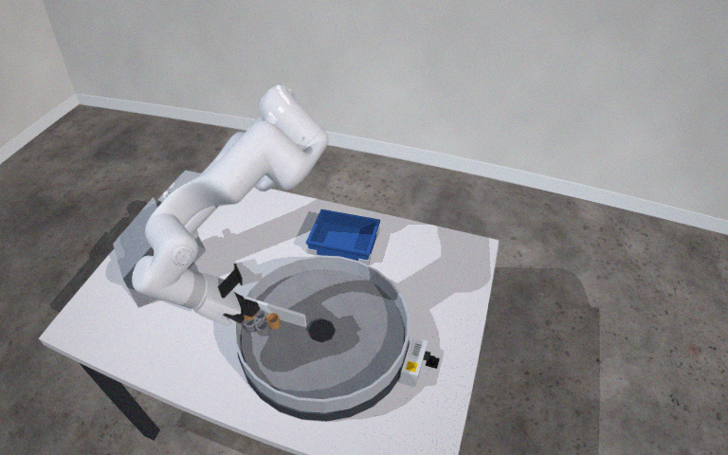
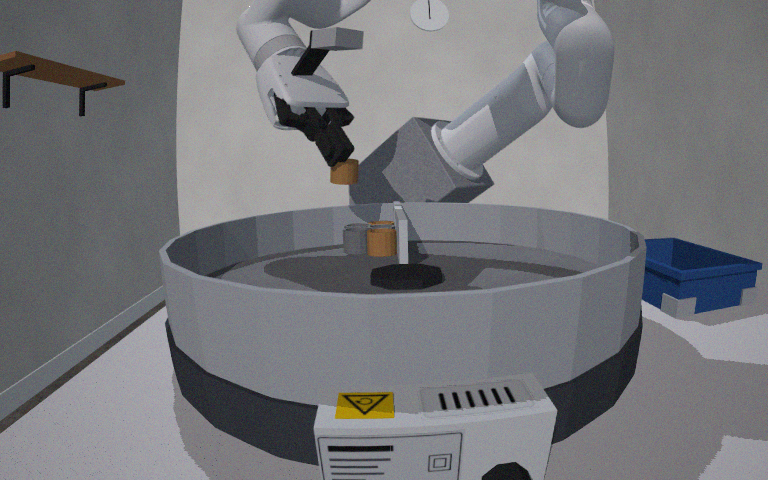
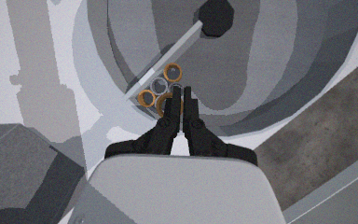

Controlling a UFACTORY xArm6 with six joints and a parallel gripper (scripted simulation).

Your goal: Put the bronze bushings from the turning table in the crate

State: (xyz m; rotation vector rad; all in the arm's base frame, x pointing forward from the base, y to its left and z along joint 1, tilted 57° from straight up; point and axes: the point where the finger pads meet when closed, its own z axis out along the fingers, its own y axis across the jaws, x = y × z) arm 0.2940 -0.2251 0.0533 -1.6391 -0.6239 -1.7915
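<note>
The blue crate is 430 mm to the left of my hand, 150 mm below it and 30 mm behind it. Round my hand: turning table: 120 mm below, 120 mm ahead, 100 mm to the left.
</note>
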